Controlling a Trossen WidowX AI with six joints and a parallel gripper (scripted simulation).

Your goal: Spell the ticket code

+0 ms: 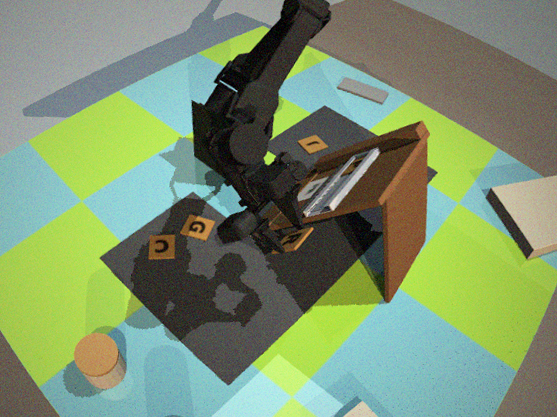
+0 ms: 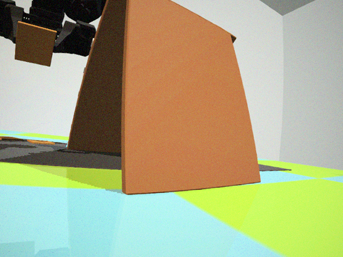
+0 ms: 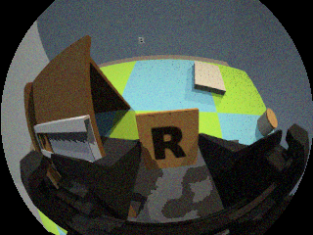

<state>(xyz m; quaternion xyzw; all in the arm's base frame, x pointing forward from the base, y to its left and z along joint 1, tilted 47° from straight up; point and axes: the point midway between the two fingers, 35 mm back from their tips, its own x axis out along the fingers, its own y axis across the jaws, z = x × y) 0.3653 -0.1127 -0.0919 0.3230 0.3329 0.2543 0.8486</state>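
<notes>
My gripper tip is 11 cm past the white ticket, 18 cm to the right of it and 8 cm above it. Round my gripper tip: dark mat 18 cm behind, 16 cm to the left, 17 cm below; then grey slab 36 cm behind, 69 cm to the left, 16 cm below.
</notes>
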